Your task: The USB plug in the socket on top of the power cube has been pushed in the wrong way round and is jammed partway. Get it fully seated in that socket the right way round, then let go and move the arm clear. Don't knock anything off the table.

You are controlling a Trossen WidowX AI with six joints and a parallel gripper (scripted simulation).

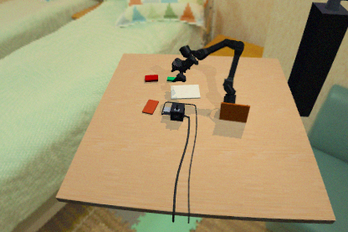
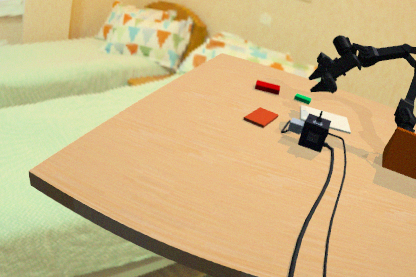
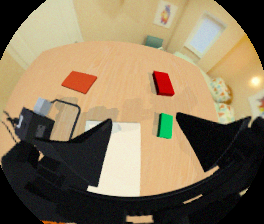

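The USB plug is 7 cm behind my gripper tip and 29 cm to the left of it. From my gripper tip the other things lie so: red block: 16 cm ahead, 8 cm to the right, 8 cm below; then green block: 2 cm ahead, 8 cm to the right, 9 cm below; then white sheet: 9 cm behind, 4 cm to the left, 9 cm below.
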